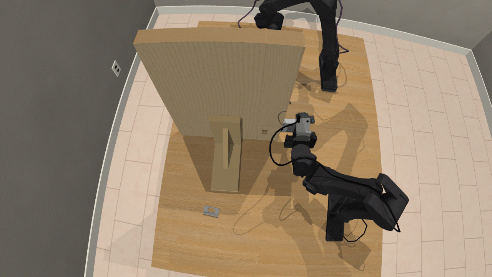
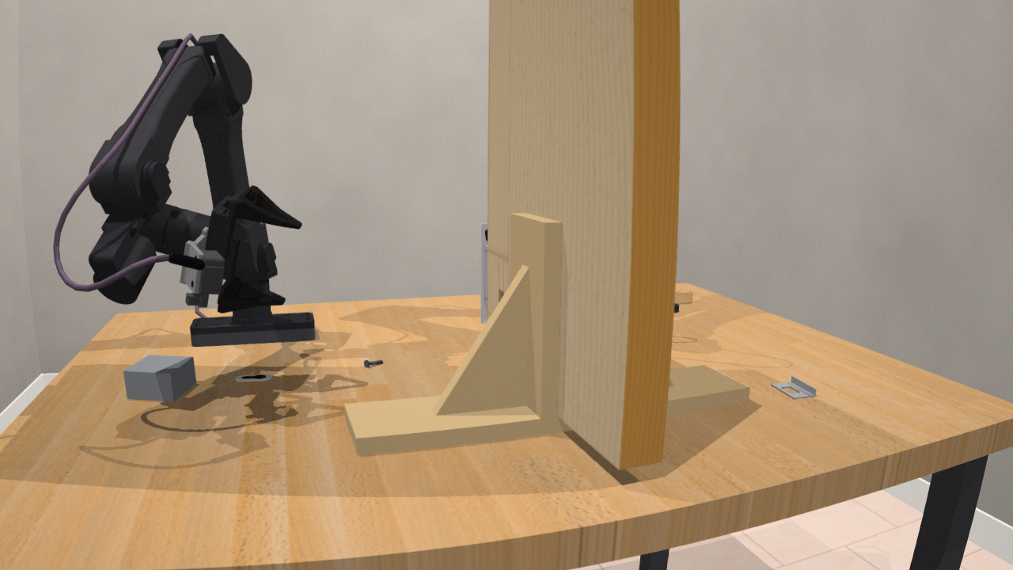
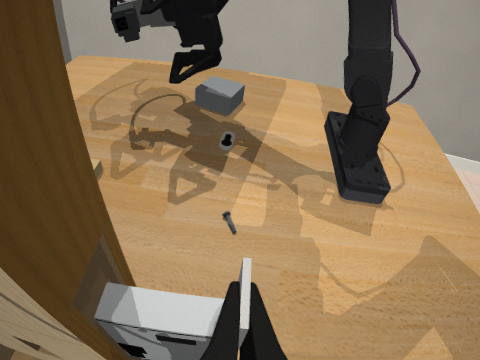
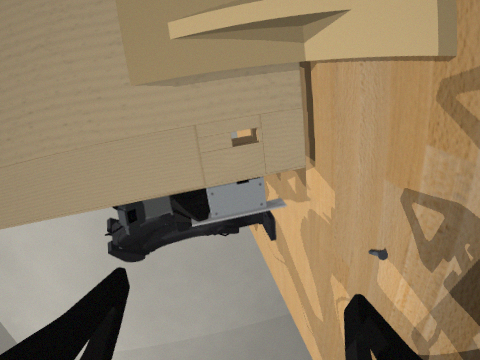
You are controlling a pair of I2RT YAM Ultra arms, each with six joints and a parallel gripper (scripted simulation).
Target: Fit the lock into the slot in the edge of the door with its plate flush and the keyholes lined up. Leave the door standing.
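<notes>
My left gripper is now 5 cm above the silver lock and 4 cm short of it. From my left hand the other things lie so: angled metal plate (31 cm to the left, 29 cm ahead, 17 cm below); keyhole cover (33 cm to the right, 17 cm below, 3 cm ahead); bolt (17 cm to the right, 17 cm below, 1 cm ahead).
</notes>
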